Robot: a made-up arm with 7 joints. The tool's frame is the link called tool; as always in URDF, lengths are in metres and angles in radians. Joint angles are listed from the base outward. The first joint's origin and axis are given. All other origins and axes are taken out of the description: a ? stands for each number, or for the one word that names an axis. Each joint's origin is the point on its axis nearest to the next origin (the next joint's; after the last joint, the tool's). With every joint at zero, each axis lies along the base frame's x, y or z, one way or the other. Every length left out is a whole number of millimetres.
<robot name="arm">
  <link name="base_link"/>
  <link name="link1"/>
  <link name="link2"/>
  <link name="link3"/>
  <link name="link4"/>
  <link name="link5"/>
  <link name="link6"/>
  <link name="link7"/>
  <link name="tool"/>
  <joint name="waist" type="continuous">
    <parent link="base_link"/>
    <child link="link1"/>
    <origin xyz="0 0 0.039" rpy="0 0 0"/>
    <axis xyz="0 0 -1"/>
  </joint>
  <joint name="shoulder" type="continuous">
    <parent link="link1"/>
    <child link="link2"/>
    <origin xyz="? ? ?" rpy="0 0 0"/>
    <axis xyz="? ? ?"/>
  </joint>
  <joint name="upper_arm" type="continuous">
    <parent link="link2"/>
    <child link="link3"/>
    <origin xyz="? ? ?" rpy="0 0 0"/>
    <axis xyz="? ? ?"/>
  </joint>
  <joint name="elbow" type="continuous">
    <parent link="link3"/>
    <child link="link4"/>
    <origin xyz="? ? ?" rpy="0 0 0"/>
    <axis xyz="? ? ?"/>
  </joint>
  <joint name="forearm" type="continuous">
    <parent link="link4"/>
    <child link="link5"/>
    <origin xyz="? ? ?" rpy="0 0 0"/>
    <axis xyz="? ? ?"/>
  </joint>
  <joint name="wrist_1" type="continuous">
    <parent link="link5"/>
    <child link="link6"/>
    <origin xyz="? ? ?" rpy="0 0 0"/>
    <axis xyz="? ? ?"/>
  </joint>
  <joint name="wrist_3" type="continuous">
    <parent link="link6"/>
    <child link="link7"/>
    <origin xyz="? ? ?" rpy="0 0 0"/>
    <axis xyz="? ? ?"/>
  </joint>
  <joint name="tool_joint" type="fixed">
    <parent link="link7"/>
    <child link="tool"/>
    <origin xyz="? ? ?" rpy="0 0 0"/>
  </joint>
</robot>
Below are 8 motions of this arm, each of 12 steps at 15 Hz.
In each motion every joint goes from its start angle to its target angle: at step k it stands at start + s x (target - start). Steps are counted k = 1, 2, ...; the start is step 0. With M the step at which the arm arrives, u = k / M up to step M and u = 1 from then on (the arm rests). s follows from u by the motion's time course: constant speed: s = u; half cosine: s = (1 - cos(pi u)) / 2; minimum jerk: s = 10 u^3 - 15 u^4 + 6 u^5.
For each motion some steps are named. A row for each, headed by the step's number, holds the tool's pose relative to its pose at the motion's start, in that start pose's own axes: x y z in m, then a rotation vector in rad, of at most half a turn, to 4 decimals.
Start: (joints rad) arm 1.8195 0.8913 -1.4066 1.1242 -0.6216 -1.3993 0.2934
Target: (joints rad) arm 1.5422 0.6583 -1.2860 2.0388 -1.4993 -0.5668 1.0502
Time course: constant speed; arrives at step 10
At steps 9, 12:
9: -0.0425 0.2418 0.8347 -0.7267 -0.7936 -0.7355
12: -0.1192 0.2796 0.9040 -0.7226 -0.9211 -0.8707

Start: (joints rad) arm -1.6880 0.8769 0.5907 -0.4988 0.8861 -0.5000 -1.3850
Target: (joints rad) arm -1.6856 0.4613 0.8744 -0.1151 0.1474 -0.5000 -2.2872
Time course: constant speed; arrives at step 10
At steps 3, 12:
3: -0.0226 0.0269 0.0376 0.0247 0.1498 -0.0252
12: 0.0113 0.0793 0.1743 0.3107 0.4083 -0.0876

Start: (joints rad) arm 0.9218 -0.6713 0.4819 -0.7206 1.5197 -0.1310 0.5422
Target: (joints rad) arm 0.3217 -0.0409 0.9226 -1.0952 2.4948 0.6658 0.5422
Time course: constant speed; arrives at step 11
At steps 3, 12:
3: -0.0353 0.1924 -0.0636 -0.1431 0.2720 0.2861
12: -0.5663 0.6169 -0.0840 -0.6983 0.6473 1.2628

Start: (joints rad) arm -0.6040 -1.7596 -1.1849 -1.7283 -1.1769 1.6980 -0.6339
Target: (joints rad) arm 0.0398 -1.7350 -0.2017 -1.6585 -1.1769 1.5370 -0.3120
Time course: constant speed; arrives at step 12
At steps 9, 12:
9: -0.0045 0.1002 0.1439 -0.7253 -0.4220 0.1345
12: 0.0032 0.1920 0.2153 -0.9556 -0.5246 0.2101

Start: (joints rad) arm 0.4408 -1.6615 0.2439 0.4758 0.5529 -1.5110 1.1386
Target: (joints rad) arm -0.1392 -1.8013 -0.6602 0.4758 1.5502 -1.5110 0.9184
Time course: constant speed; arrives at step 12
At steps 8, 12:
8: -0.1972 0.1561 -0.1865 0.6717 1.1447 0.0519
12: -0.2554 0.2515 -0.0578 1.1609 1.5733 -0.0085

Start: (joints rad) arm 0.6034 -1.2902 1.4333 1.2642 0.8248 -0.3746 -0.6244
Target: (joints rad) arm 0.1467 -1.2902 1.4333 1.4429 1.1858 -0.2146 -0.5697
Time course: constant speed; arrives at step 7
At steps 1, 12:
1: 0.0273 0.0184 -0.0258 0.0123 0.0883 0.0774
12: 0.0998 0.1637 -0.2507 0.1122 0.6675 0.4921

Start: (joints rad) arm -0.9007 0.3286 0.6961 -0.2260 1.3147 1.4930 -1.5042
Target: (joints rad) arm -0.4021 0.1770 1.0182 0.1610 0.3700 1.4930 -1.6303
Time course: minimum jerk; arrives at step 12
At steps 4, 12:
4: -0.1372 -0.0266 0.0746 0.0985 -0.3638 -0.0173
12: -0.5076 -0.0325 0.0890 0.4319 -1.7248 -0.1691

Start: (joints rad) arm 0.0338 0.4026 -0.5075 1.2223 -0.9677 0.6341 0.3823
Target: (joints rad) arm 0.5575 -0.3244 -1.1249 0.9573 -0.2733 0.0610 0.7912
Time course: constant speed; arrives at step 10
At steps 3, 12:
3: 0.2248 0.1139 -0.1074 0.1116 0.0577 0.1188
12: 0.4481 0.2854 -0.4731 0.7195 0.0803 0.0975

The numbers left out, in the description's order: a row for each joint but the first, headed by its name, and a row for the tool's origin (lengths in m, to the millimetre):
shoulder: xyz -0.049 0.32 0, axis -1 0 0
upper_arm: xyz 0 0.231 0.13, axis 0 0 -1
elbow: xyz -0.417 0.016 0, axis -1 0 0
forearm: xyz 0 -0.076 0.228, axis 0 0 1
wrist_1: xyz 0.297 -0.306 0, axis 0 1 0
wrist_3: xyz -0.11 0 0.078, axis 0 0 -1
tool: xyz 0.178 0.032 0

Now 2 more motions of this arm.
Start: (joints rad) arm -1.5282 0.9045 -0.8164 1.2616 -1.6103 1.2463 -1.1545
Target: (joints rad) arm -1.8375 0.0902 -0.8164 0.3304 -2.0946 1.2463 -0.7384
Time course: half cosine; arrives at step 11
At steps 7, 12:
7: -0.1432 -0.6162 -0.4270 1.2324 -0.0145 -0.2083
12: -0.0959 -0.7060 -0.7198 1.6848 0.2515 -0.2100

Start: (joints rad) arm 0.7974 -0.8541 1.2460 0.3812 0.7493 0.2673 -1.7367
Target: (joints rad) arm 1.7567 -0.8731 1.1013 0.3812 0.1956 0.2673 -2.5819
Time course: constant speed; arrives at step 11
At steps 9, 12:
9: 0.0678 0.0405 -0.0053 -0.6060 -0.4297 -0.0718
12: 0.1069 0.0306 -0.0134 -0.7638 -0.4856 -0.0998

